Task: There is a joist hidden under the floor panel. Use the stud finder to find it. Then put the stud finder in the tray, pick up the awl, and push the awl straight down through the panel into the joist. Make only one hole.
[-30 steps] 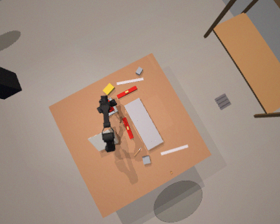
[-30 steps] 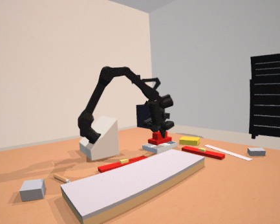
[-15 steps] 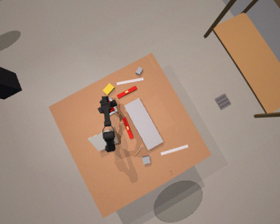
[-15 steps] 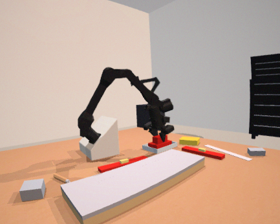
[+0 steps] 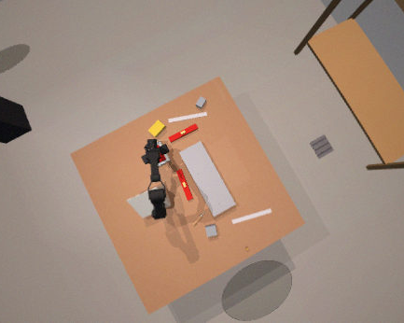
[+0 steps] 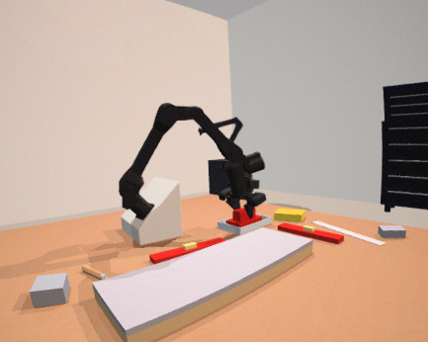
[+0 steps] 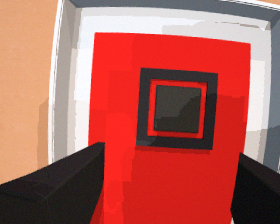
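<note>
The red stud finder lies 20 mm above my gripper tip and 10 mm to the left of it. Also, from my gripper tip: white tray 20 mm below, 10 mm to the right; then yellow block 170 mm to the left, 80 mm ahead, 20 mm below; then square light 30 mm above, 20 mm to the left.
</note>
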